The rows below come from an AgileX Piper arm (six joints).
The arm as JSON. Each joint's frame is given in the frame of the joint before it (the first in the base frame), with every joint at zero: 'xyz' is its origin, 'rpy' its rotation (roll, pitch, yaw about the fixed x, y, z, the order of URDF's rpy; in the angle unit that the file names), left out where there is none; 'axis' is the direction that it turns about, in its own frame. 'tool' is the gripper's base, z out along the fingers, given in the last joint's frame.
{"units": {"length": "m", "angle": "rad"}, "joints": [
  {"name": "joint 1", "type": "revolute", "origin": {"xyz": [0.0, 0.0, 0.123]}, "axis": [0.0, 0.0, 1.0]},
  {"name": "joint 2", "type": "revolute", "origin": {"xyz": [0.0, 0.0, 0.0]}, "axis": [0.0, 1.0, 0.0]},
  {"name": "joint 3", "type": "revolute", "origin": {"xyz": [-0.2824, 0.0, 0.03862]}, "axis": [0.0, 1.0, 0.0]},
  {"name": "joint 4", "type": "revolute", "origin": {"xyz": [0.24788, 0.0, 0.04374]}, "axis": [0.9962, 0.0, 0.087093]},
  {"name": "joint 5", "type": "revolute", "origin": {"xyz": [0.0, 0.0, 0.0]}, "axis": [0.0, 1.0, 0.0]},
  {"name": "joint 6", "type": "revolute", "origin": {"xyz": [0.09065, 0.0, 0.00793]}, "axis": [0.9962, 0.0, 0.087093]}
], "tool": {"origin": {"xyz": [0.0, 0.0, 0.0], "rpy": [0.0, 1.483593, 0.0]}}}
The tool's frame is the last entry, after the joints.
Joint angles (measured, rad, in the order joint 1, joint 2, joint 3, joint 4, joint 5, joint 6), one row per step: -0.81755 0.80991 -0.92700 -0.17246 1.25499 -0.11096; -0.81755 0.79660 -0.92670 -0.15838 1.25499 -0.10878; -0.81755 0.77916 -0.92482 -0.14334 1.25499 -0.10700; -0.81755 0.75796 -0.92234 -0.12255 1.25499 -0.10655; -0.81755 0.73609 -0.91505 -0.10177 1.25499 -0.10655; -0.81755 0.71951 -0.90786 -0.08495 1.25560 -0.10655; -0.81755 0.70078 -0.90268 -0.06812 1.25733 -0.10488; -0.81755 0.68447 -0.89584 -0.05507 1.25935 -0.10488; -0.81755 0.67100 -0.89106 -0.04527 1.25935 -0.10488; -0.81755 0.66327 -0.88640 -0.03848 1.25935 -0.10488; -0.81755 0.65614 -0.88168 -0.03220 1.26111 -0.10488; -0.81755 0.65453 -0.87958 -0.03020 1.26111 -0.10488
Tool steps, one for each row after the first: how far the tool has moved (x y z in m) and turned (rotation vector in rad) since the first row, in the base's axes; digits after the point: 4 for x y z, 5 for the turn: -0.0012 0.0030 0.0013 0.00042 -0.01997 0.00109; -0.0029 0.0067 0.0026 -0.00045 -0.04215 0.00295; -0.0049 0.0114 0.0039 -0.00013 -0.06989 0.00755; -0.0069 0.0162 0.0040 0.00307 -0.09453 0.01276; -0.0084 0.0200 0.0034 0.00785 -0.11239 0.01701; -0.0103 0.0241 0.0036 0.01086 -0.13308 0.02010; -0.0121 0.0276 0.0029 0.01409 -0.14732 0.02363; -0.0135 0.0303 0.0027 0.01422 -0.16007 0.02664; -0.0142 0.0319 0.0021 0.01648 -0.16691 0.02857; -0.0149 0.0335 0.0012 0.02018 -0.17176 0.03018; -0.0150 0.0338 0.0008 0.02187 -0.17283 0.03066
